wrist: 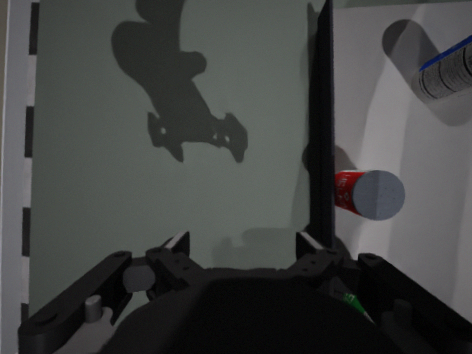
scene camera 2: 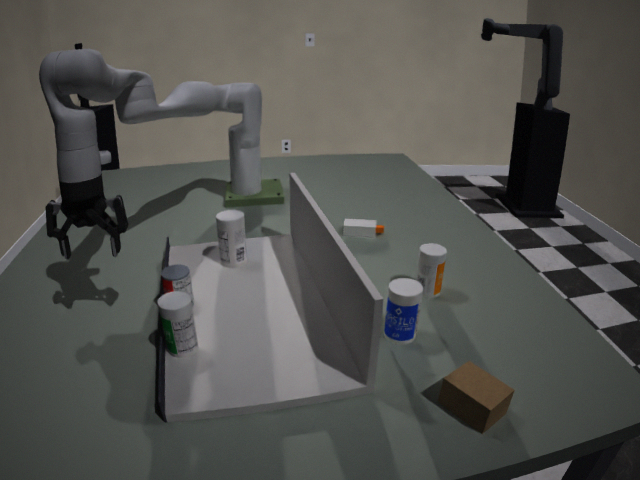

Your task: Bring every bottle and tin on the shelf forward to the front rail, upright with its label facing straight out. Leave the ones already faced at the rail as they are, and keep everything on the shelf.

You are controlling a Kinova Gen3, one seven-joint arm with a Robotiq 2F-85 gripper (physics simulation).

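Frame: origin at the arm's base, x down, y ahead, z right, level; metres.
Seen in the pictures: gripper, fingertip midpoint: [wrist: 242, 243] [scene camera 2: 91, 256]; arm's base, link origin: [scene camera 2: 246, 190].
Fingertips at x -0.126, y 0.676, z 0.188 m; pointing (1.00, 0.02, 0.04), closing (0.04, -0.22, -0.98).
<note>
Pixels of each thing's top centre, then the offset from my fingertips to it. "spot": a spot on its surface instead. Level surfaces: height alone.
- grey-topped tin, top centre: [wrist: 379, 195] [scene camera 2: 175, 271] dx +0.063, dy -0.063, dz -0.135 m
- white-capped bottle, top centre: [scene camera 2: 173, 300] dx +0.037, dy +0.073, dz -0.173 m
- green sliver, surface spot: [wrist: 355, 302] spot: dx +0.073, dy +0.065, dz -0.148 m
- white bottle, top centre: [scene camera 2: 230, 215] dx +0.024, dy -0.233, dz -0.216 m
- shelf's tall back panel, surface spot: [scene camera 2: 336, 268] spot: dx +0.023, dy -0.007, dz -0.426 m
- blue-labelled bottle, top centre: [scene camera 2: 406, 286] dx +0.050, dy +0.009, dz -0.540 m
- orange-labelled bottle, surface spot: [scene camera 2: 431, 271] spot: dx +0.087, dy -0.107, dz -0.615 m
- table, surface height: dx +0.149 m
- white bottle with an orange cap, top centre: [scene camera 2: 364, 223] dx +0.121, dy -0.414, dz -0.516 m
- brown box, top centre: [scene camera 2: 479, 384] dx +0.099, dy +0.203, dz -0.623 m
My gripper [scene camera 2: 89, 253] [wrist: 242, 243] is open and empty, above the table in front of the front rail [scene camera 2: 161, 382] [wrist: 326, 125]. On the white shelf [scene camera 2: 242, 372] [wrist: 425, 165], a grey-topped tin [scene camera 2: 176, 284] [wrist: 378, 195] stands upright at the rail, its red label facing out over it. Nearer the scene camera, a white-capped bottle [scene camera 2: 178, 325] stands upright at the rail, green label part toward it; a green sliver [wrist: 355, 302] shows past the gripper. A white bottle [scene camera 2: 231, 237] [wrist: 447, 72] stands upright at the far end, back from the rail, printed side and blue label edge showing, label turned.
Behind the shelf's tall back panel [scene camera 2: 336, 268], a blue-labelled bottle [scene camera 2: 401, 312] and an orange-labelled bottle [scene camera 2: 431, 271] stand on the table [scene camera 2: 330, 439]. A white bottle with an orange cap [scene camera 2: 361, 227] lies there, and a brown box [scene camera 2: 475, 395] sits nearer the camera.
</note>
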